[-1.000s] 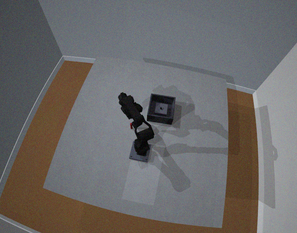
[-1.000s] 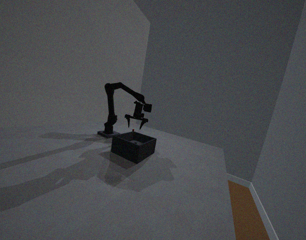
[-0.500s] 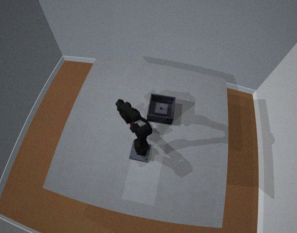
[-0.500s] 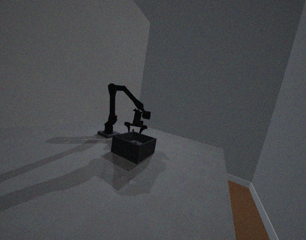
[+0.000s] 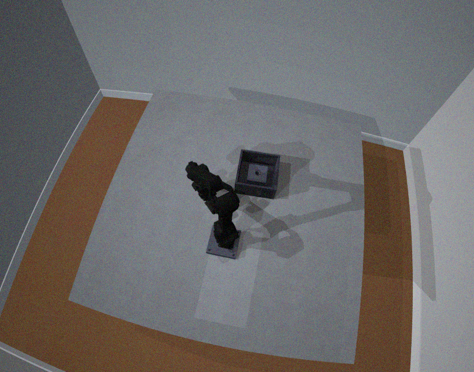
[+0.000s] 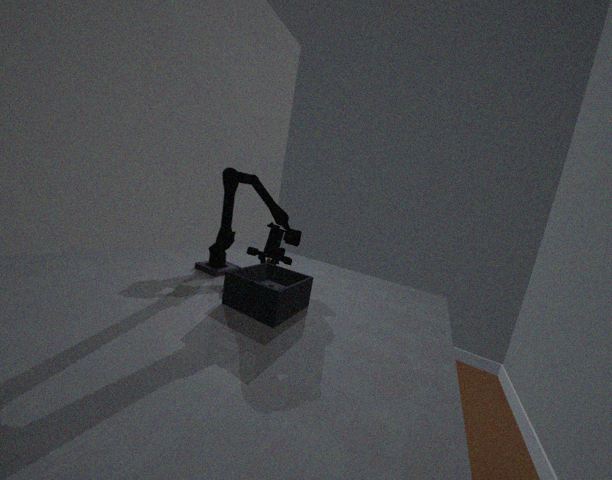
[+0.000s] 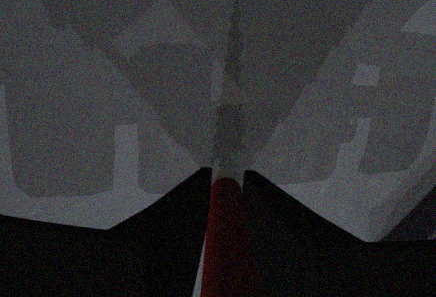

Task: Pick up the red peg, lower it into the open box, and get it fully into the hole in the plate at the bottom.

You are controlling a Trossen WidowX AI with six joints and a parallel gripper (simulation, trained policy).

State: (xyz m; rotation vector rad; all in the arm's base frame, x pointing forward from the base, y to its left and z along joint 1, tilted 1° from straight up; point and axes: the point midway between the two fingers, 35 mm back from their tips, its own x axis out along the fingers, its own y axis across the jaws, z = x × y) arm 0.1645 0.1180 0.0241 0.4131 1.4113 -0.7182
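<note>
My gripper tip is 180 mm short of the plate, 180 mm to the left of it and 40 mm below it. From my gripper tip the other things lie so: dark box 180 mm ahead, 180 mm to the right, 20 mm above; red peg 10 mm to the left, 40 mm above.
</note>
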